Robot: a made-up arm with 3 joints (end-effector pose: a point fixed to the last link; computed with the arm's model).
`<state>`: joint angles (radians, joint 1 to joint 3).
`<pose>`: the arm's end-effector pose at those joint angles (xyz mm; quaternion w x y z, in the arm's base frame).
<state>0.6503 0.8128 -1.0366</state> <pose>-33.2 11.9 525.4 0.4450 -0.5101 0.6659 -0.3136</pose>
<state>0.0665 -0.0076 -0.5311</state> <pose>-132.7 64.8 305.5 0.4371 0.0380 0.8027 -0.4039</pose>
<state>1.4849 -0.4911 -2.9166</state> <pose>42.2 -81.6 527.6 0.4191 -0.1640 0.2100 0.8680</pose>
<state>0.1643 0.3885 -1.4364</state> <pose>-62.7 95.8 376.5 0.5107 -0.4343 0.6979 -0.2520</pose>
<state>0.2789 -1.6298 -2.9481</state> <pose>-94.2 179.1 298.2 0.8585 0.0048 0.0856 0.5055</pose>
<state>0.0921 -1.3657 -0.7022</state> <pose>-136.5 173.0 126.6 0.3432 0.2846 0.8691 0.2142</pose>
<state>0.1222 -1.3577 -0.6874</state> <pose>-143.4 167.9 135.3 0.3259 0.2817 0.8769 0.2134</pose>
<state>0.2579 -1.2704 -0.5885</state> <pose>-171.7 132.9 179.1 0.2442 0.2587 0.9170 0.1802</pose>
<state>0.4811 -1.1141 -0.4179</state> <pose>-197.2 64.1 255.2 0.1165 0.2043 0.9656 0.1110</pose>
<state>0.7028 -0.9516 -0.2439</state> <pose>-193.9 -11.7 330.1 0.0053 0.1335 0.9905 0.0316</pose>
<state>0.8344 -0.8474 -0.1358</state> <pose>-177.9 -58.0 372.1 0.0500 -0.0850 -0.9949 0.0218</pose>
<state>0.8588 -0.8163 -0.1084</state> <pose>-172.9 -67.8 380.7 0.0581 -0.0743 -0.9948 0.0384</pose>
